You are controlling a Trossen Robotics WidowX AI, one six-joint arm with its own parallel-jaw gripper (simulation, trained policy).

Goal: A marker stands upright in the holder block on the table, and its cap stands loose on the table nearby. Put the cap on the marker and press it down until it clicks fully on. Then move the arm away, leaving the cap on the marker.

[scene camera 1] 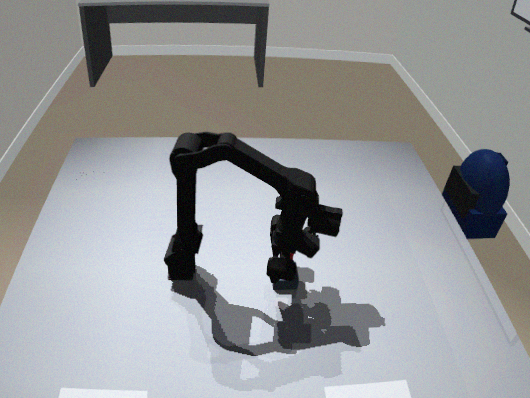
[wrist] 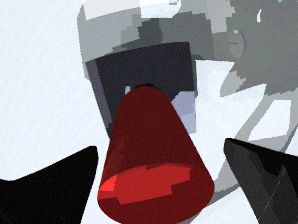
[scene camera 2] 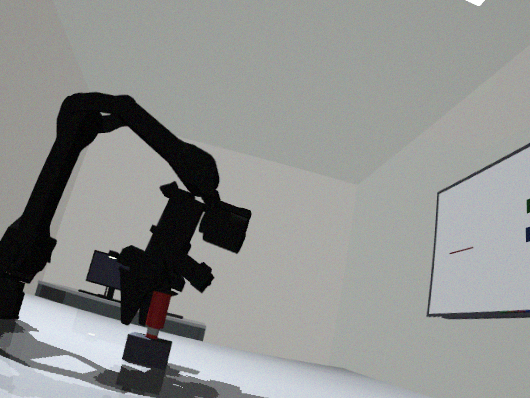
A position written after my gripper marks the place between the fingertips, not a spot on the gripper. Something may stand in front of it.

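Through scene camera 2 I see my gripper point(scene camera 2: 133, 324) and, in the same view, a holder block point(scene camera 2: 137, 350). Scene camera 1 gives me my gripper point(scene camera 1: 274, 269). In the wrist view there is a red cap point(wrist: 151, 163), and here again I find my gripper point(wrist: 163, 150).
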